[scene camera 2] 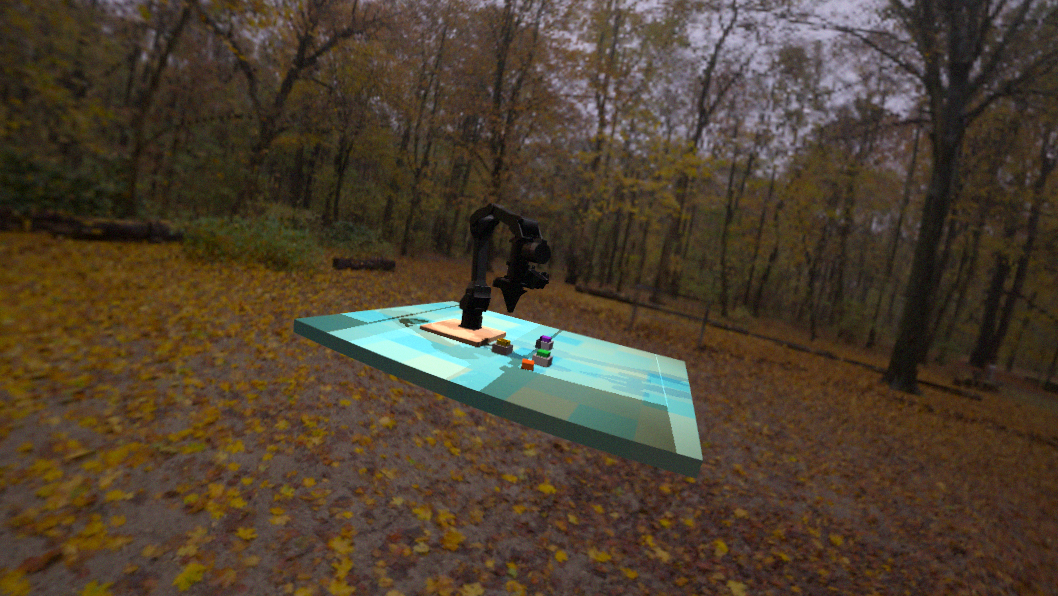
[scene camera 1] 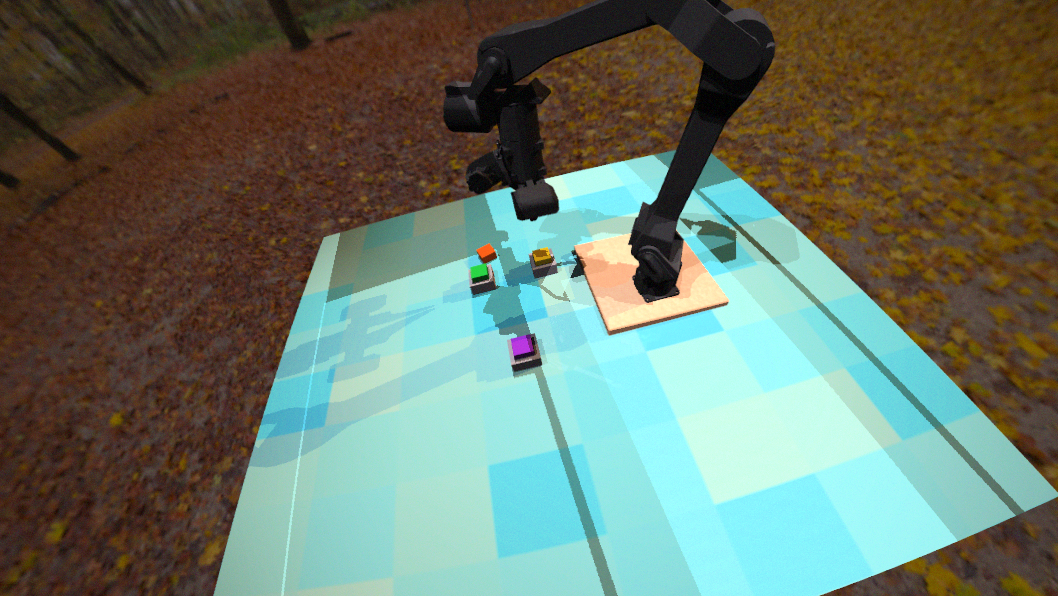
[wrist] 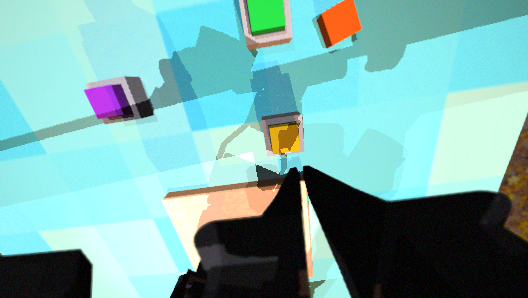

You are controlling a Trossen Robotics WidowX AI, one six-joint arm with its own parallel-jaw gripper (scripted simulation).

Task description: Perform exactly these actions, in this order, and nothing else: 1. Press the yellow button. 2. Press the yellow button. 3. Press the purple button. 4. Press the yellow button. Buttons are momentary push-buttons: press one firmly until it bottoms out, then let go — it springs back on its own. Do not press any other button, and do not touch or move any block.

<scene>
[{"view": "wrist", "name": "my gripper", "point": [299, 172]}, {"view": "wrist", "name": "purple button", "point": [107, 101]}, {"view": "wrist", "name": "yellow button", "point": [284, 137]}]
</scene>
